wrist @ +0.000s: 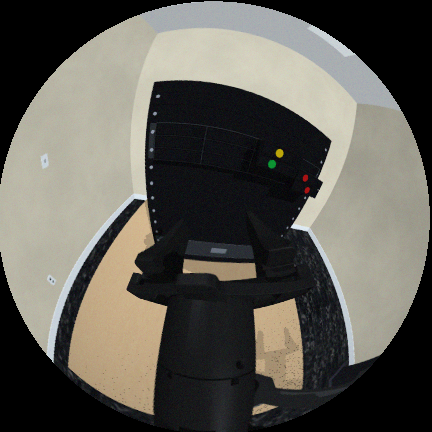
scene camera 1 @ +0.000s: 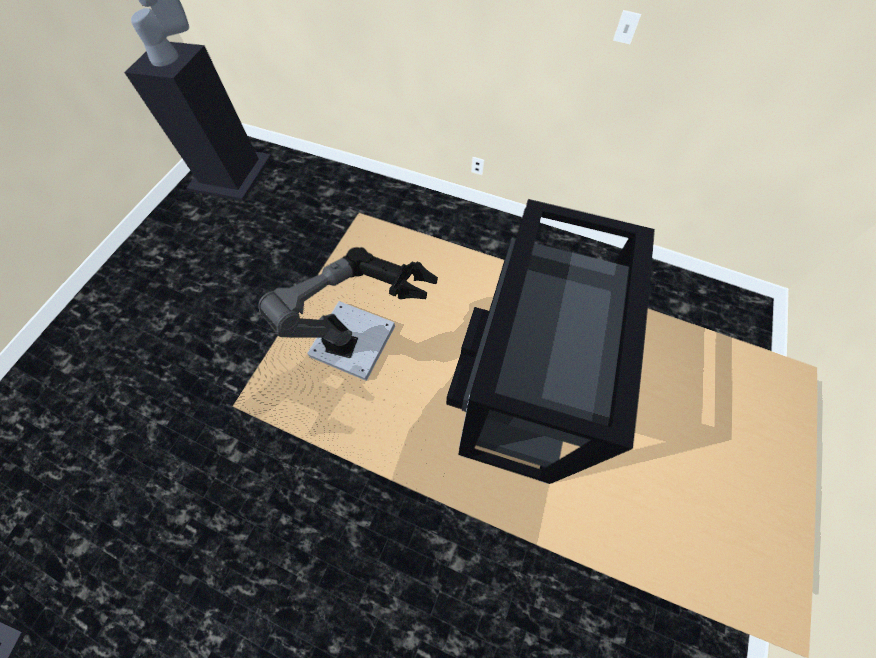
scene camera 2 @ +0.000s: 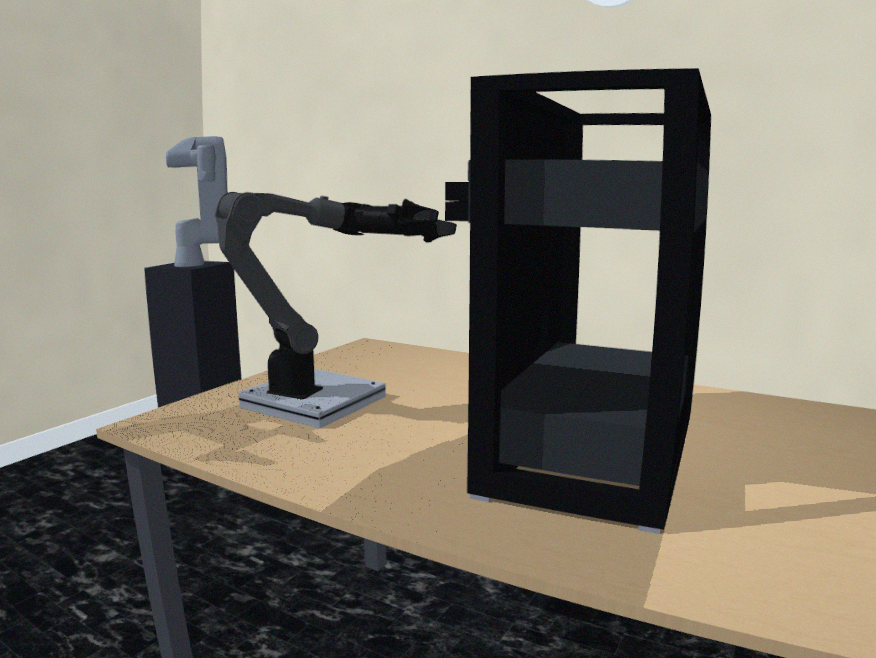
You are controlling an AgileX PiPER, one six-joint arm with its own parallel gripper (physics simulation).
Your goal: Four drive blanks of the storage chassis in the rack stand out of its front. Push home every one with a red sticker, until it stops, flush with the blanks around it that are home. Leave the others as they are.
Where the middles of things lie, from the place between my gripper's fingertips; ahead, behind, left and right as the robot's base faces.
My gripper is now 190 mm short of the yellow-stickered blank (scene camera 1: 471, 343), 150 mm to the left of it and 90 mm below it.
